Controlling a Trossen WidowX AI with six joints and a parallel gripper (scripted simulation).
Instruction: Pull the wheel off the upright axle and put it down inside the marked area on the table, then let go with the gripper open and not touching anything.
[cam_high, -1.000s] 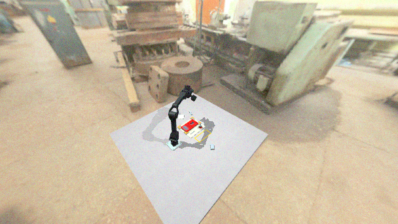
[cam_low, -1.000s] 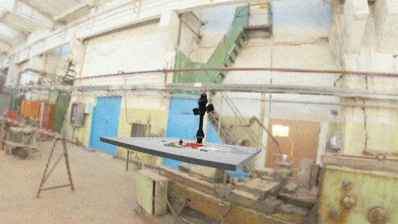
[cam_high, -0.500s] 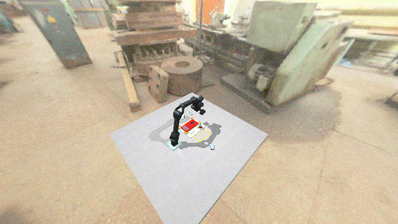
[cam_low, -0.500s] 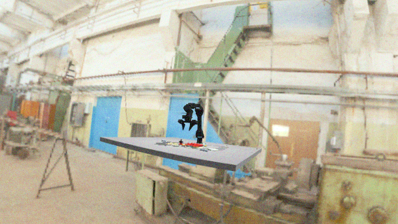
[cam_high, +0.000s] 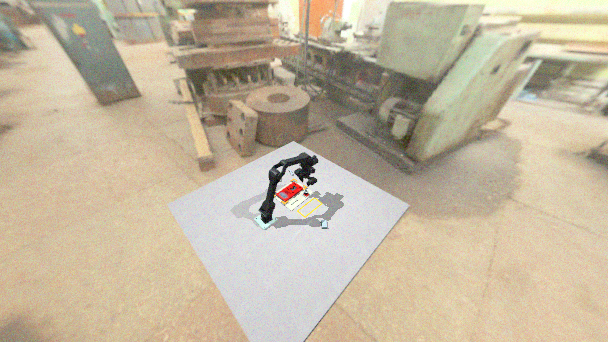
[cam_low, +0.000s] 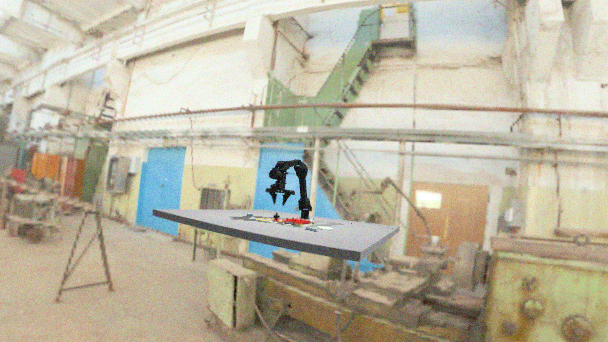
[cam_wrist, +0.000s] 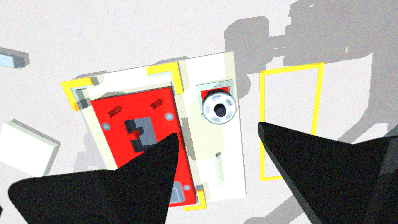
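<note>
The wheel lies 7 cm below my gripper tip and 1 cm to the right of it. Also, from my gripper tip: pale block: 30 cm to the right, 10 cm below, 9 cm behind.
</note>
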